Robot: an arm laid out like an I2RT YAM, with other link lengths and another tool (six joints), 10 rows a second.
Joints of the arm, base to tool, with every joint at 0 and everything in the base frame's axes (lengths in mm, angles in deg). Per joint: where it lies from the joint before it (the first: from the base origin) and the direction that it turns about. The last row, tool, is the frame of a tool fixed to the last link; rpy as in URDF.
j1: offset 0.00 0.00 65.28 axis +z
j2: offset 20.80 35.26 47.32 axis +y
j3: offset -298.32 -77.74 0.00 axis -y
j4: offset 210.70 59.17 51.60 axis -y
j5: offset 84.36 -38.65 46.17 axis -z
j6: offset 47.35 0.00 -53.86 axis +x
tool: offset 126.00 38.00 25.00 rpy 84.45 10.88 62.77
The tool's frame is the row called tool.
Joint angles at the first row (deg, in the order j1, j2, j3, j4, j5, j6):
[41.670, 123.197, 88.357, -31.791, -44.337, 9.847]
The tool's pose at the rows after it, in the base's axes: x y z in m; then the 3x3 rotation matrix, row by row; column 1 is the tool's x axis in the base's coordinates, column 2 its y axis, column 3 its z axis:
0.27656 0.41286 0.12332; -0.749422 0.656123 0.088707; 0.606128 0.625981 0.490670; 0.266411 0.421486 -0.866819
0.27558 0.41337 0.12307; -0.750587 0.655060 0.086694; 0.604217 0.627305 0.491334; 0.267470 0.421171 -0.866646
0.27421 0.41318 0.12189; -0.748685 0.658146 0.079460; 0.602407 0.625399 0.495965; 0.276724 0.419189 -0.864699
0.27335 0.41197 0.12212; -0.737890 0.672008 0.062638; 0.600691 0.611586 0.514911; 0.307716 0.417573 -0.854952
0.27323 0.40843 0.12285; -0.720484 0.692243 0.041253; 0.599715 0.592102 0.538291; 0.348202 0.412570 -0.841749
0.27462 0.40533 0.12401; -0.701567 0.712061 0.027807; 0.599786 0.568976 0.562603; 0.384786 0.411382 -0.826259
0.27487 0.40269 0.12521; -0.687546 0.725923 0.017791; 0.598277 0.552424 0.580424; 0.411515 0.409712 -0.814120
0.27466 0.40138 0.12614; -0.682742 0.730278 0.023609; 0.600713 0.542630 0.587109; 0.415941 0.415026 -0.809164
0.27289 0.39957 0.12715; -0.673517 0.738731 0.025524; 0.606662 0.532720 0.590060; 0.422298 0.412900 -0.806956
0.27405 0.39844 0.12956; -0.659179 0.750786 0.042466; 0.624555 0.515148 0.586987; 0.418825 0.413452 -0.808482
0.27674 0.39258 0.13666; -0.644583 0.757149 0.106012; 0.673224 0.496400 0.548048; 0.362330 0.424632 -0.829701
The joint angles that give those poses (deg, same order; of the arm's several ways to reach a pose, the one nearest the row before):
[41.823, 123.284, 88.356, -31.769, -44.534, 9.868]
[41.932, 123.305, 88.290, -31.704, -44.599, 9.868]
[41.933, 123.306, 87.612, -30.981, -45.102, 10.131]
[41.604, 123.110, 85.910, -28.798, -46.785, 11.267]
[40.927, 122.759, 83.635, -26.109, -49.014, 12.732]
[40.249, 122.387, 81.317, -22.807, -50.981, 14.546]
[39.790, 121.994, 79.439, -20.251, -52.424, 15.966]
[39.703, 121.405, 78.063, -18.437, -52.533, 16.818]
[39.725, 120.552, 76.380, -16.710, -52.555, 18.087]
[39.790, 119.393, 74.914, -14.852, -51.615, 20.031]
[39.988, 116.136, 73.800, -15.792, -47.069, 21.169]

